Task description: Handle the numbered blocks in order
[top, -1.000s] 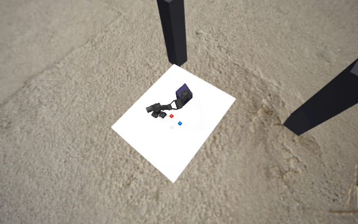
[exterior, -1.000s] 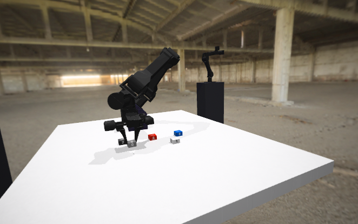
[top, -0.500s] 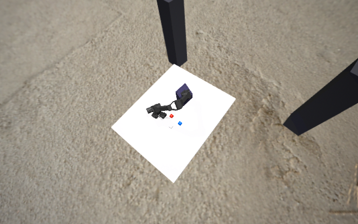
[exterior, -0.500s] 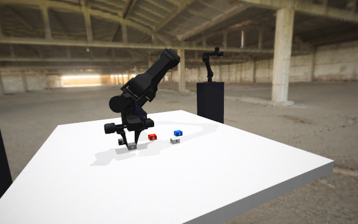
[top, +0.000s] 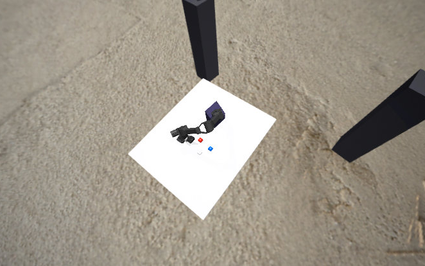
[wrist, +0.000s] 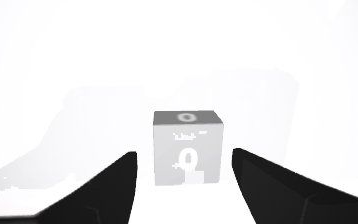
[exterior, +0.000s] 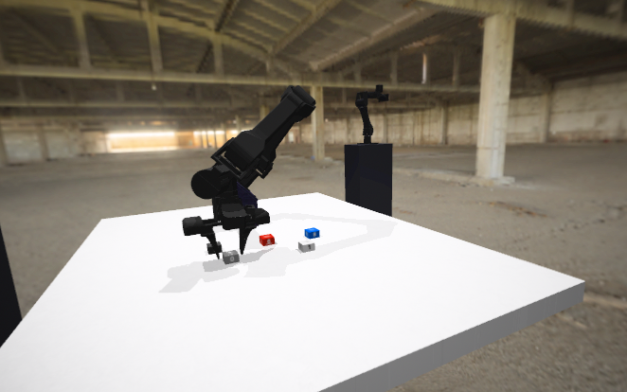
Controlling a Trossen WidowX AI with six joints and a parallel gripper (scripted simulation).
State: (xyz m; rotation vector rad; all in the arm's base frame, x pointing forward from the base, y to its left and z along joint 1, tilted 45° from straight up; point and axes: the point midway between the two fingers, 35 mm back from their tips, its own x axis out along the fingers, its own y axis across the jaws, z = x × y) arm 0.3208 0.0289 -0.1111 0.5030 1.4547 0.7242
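Right now my gripper tip is 10 mm short of the grey block. Round my gripper tip: white block (180 mm to the left, 10 mm ahead); black block (70 mm behind, 30 mm to the right); red block (100 mm to the left, 80 mm behind).
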